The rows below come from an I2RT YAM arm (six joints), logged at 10 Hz.
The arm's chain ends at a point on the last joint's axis. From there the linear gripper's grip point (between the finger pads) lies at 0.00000 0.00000 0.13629 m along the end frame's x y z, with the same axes.
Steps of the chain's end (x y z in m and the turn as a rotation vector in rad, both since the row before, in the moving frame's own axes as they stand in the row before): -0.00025 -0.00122 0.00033 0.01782 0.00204 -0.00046; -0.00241 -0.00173 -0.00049 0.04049 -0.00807 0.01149; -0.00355 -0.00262 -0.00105 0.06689 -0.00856 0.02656; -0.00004 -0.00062 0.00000 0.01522 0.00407 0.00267; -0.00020 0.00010 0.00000 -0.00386 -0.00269 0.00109; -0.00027 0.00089 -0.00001 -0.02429 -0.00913 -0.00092; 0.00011 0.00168 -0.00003 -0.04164 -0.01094 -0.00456; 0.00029 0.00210 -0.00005 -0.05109 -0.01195 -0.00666; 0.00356 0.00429 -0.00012 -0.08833 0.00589 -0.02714; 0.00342 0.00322 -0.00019 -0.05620 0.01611 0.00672; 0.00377 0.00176 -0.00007 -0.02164 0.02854 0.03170; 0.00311 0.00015 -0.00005 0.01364 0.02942 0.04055
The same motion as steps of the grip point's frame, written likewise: 0.00003 -0.00365 0.00031 0.01782 0.00204 -0.00046; -0.00348 -0.00725 -0.00061 0.04049 -0.00807 0.01149; -0.00459 -0.01174 -0.00136 0.06689 -0.00856 0.02656; 0.00052 -0.00269 -0.00002 0.01522 0.00407 0.00267; -0.00057 0.00063 0.00000 -0.00386 -0.00269 0.00109; -0.00151 0.00420 -0.00006 -0.02429 -0.00913 -0.00092; -0.00137 0.00736 -0.00016 -0.04164 -0.01094 -0.00456; -0.00131 0.00907 -0.00024 -0.05109 -0.01195 -0.00666; 0.00452 0.01630 -0.00065 -0.08833 0.00589 -0.02714; 0.00559 0.01088 -0.00042 -0.05620 0.01611 0.00672; 0.00761 0.00477 -0.00016 -0.02164 0.02854 0.03170; 0.00716 -0.00163 -0.00012 0.01364 0.02942 0.04055
